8 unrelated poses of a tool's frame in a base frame.
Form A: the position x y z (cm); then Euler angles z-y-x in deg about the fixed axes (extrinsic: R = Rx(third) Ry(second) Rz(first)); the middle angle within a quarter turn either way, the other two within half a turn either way.
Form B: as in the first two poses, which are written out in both.
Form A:
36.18 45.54 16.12 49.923 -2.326 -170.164
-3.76 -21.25 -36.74 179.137 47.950 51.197
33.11 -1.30 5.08 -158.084 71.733 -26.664
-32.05 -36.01 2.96 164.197 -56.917 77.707
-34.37 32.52 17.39 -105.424 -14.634 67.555
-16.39 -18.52 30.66 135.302 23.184 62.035
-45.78 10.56 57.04 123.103 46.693 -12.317
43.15 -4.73 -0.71 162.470 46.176 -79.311
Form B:
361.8 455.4 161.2 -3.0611 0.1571 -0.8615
-37.6 -212.5 -367.4 -1.0729 -0.4972 -2.4372
331.1 -13.0 50.8 0.3416 -1.2689 2.9322
-320.5 -360.1 29.6 -1.4538 -0.0946 2.1265
-343.7 325.2 173.9 -0.3923 1.1595 -2.2701
-163.9 -185.2 306.6 -0.8573 -0.8518 3.0157
-457.8 105.6 570.4 0.8157 -0.2111 1.9640
431.5 -47.3 -7.1 1.4401 0.1692 2.3048

